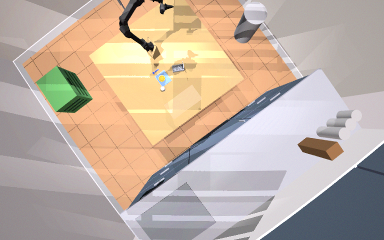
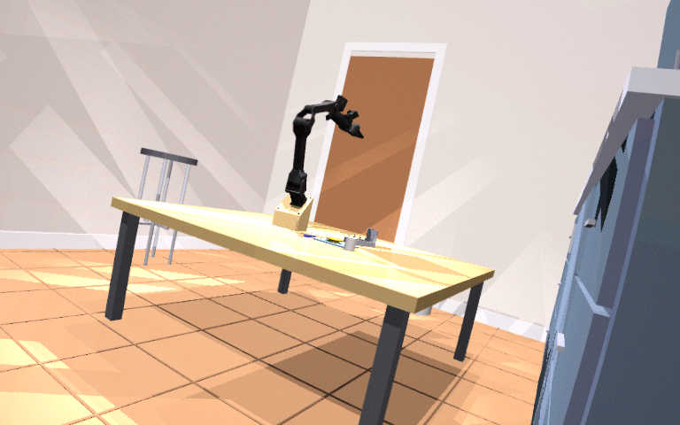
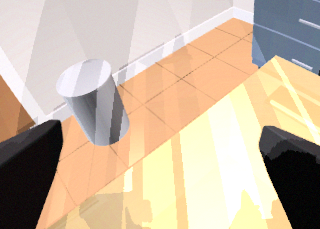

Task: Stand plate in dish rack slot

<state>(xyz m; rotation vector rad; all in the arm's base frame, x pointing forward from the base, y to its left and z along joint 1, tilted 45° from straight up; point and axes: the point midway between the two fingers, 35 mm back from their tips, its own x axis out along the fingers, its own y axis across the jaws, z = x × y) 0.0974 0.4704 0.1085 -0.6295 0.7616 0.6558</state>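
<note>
Right now the yellow plate is 510 mm below my gripper tip, 420 mm to the right of it and 170 mm ahead of it. Also, from my gripper tip: dish rack: 510 mm below, 210 mm to the right, 200 mm ahead; blue mat: 530 mm below, 410 mm to the right, 170 mm ahead; white mug: 500 mm below, 490 mm to the right, 270 mm ahead.
</note>
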